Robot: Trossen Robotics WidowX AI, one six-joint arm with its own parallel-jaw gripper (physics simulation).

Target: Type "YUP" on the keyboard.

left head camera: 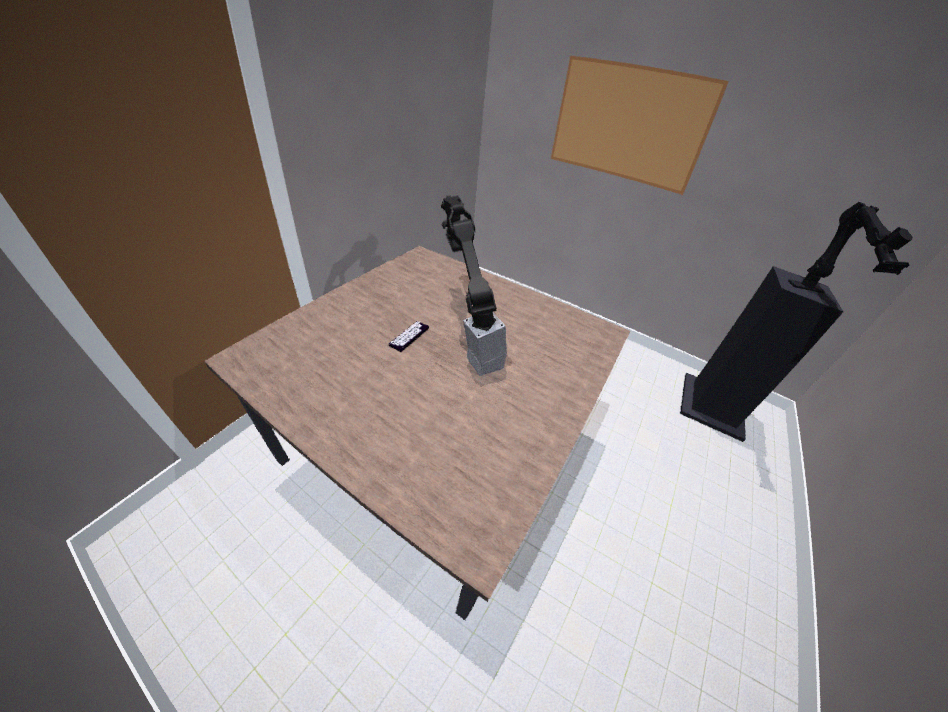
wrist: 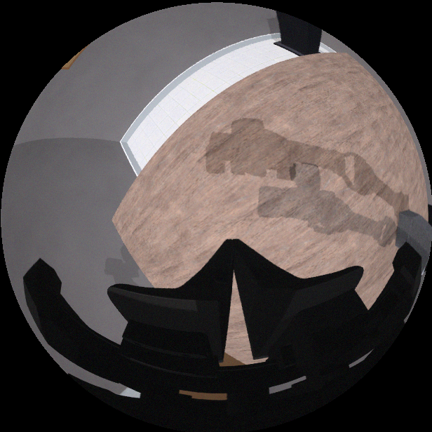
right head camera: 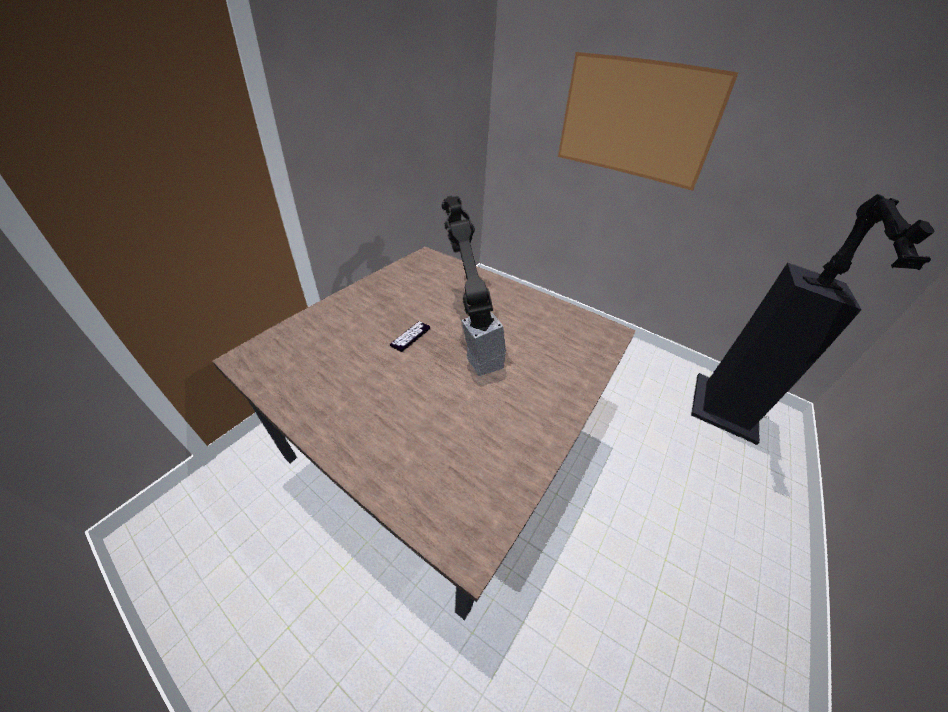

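Pixels of known places: arm's base, origin of its link: (left head camera: 484,322) (right head camera: 481,322).
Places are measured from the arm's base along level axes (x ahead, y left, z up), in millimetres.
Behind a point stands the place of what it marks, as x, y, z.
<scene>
A small dark keyboard (left head camera: 408,336) @(314, 36, -191) (right head camera: 410,336) @(312, 33, -191) with pale keys lies flat on the wooden table (left head camera: 429,429) @(-19, 350, -204) (right head camera: 429,429) @(-29, 345, -205) (wrist: 325,100), left of the arm's base. Its single keys are too small to read. It does not show in the wrist view. My black arm (left head camera: 472,268) @(85, -38, 166) (right head camera: 470,268) @(82, -39, 167) reaches up from its base toward the table's far corner, its end high above the table and apart from the keyboard. My gripper (wrist: 231,244) is shut and empty, its fingertips together, with bare wood behind them in the wrist view.
A grey block (left head camera: 486,351) @(-41, 38, -84) (right head camera: 484,351) @(-41, 38, -84) (wrist: 414,227) carries my arm. A second black arm (left head camera: 839,237) (right head camera: 854,237) stands on a black pedestal (left head camera: 754,352) (right head camera: 770,352) (wrist: 299,30) beyond the table. A cork board (left head camera: 639,122) (right head camera: 647,118) hangs on the wall. Arm shadows cross the table.
</scene>
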